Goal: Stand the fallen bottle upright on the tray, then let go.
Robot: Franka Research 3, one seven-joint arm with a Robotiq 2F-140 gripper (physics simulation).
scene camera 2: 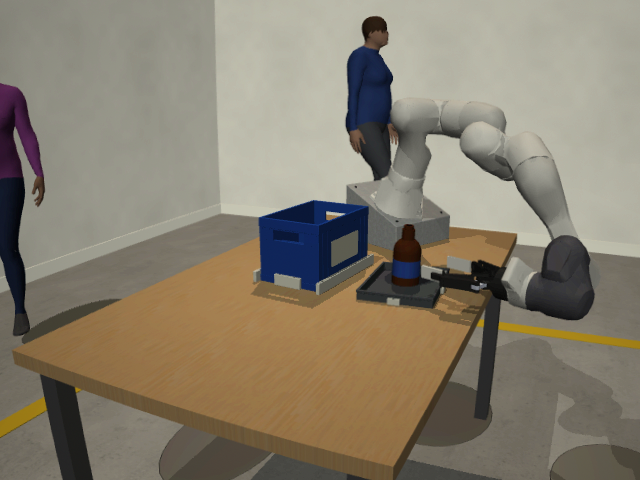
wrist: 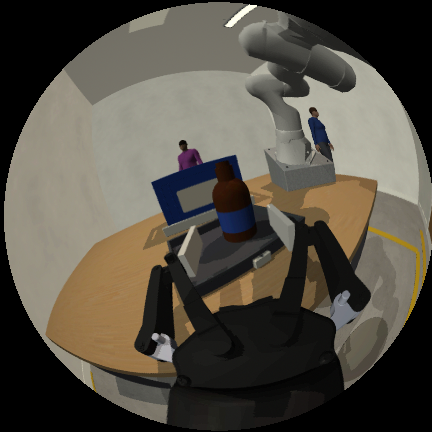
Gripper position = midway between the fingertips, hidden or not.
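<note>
My gripper (scene camera 2: 435,266) is visible, and it appears in the wrist view as well (wrist: 233,224). A brown bottle (wrist: 230,195) is also seen.
</note>
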